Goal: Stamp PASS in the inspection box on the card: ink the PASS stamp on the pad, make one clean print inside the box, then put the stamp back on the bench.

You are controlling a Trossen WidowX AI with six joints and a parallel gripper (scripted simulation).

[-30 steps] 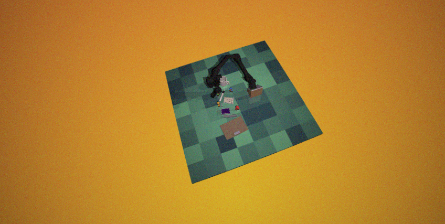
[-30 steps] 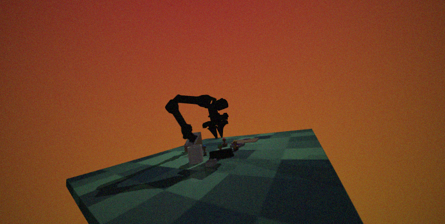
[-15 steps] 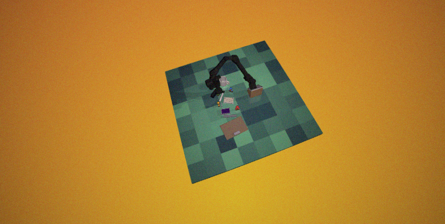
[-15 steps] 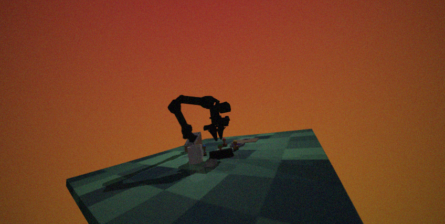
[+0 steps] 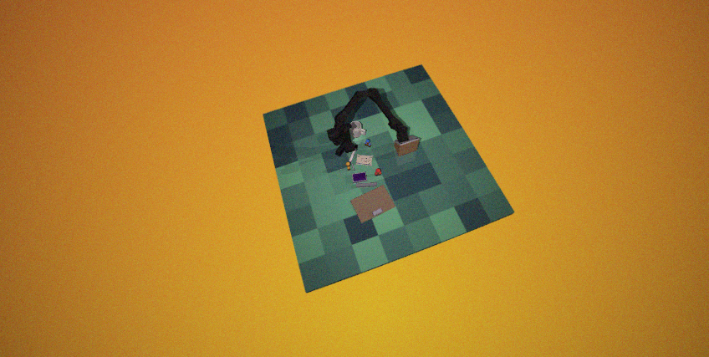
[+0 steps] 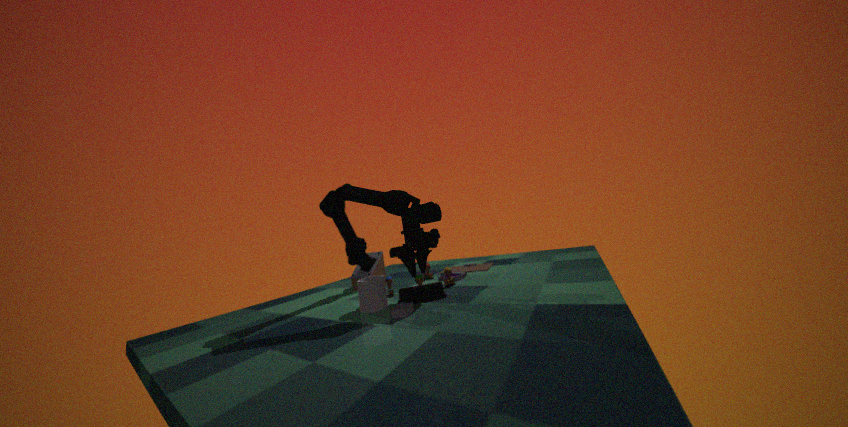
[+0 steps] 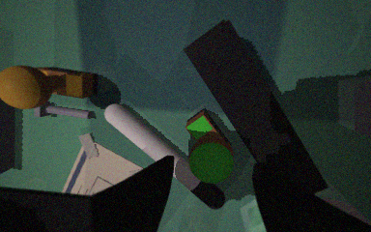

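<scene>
Now: gripper tip 5 cm above the green-knobbed stamp. Round my gripper tip: orange-knobbed stamp 2 cm ahead, 13 cm to the left, 5 cm below; white marker 4 cm behind, 2 cm to the left, 6 cm below; dark block 2 cm ahead, 3 cm to the right, 5 cm below.
</scene>
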